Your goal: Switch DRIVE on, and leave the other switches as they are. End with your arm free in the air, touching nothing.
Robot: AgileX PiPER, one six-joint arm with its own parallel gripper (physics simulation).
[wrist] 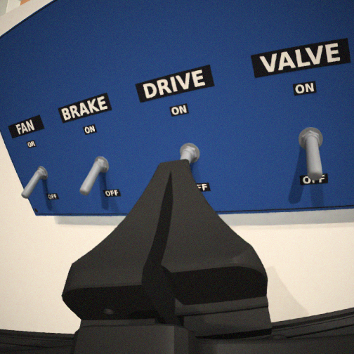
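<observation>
The DRIVE switch (189, 152) is at the middle of the wrist view; its nut and the upper part of its lever show, and the rest is hidden behind my fingertips. Its lever leads down from the nut towards the OFF label, which is partly covered. My gripper (176, 177) is shut, its tips together in front of the DRIVE lever; whether they touch it I cannot tell. The FAN lever (34, 183), the BRAKE lever (93, 176) and the VALVE lever (313, 157) all point down to OFF.
The blue panel (240, 120) carries the switches and their labels. Its lower edge runs behind my gripper. A pale surface (30, 280) lies below and to the left of the panel.
</observation>
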